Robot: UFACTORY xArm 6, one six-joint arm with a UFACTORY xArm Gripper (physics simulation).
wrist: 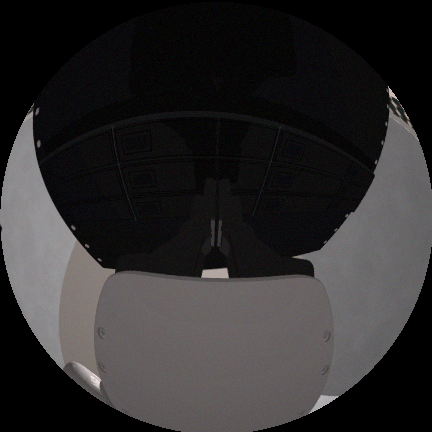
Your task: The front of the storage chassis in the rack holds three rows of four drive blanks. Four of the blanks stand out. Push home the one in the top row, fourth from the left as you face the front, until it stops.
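Frame: origin at the arm's base, x back, y down, z right, level; metres.
Where they show: gripper, fingertip midpoint: (216, 193).
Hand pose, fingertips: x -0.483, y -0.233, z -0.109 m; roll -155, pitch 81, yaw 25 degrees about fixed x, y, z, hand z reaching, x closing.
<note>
Each offset is from my fingertips to the centre of the thing. "*": to the spot under its first point.
The dark storage chassis (215, 115) fills the upper half of the wrist view, its front edge curving across it. Below this edge lie three rows of dark drive blanks, with square details on blanks in the upper (136, 142) (295, 148), middle (143, 178) (282, 179) and lower {* dx +0.000, dy -0.011, dz +0.055 m} (148, 206) rows. My gripper (216, 193) is shut and empty. Its fingertips are in front of the blanks near the middle of the view and hide part of them. It is too dark to tell which blanks stand out, which one is fourth in the top row, or whether the tips touch one.
Rack sides with small pale holes (38, 111) {* dx -0.011, dy -0.053, dz +0.194 m} (73, 228) border the dark front at left and right. Grey surfaces (380, 300) lie beyond both sides. A beige round shape (75, 310) and a pale rounded part (85, 377) show at the lower left.
</note>
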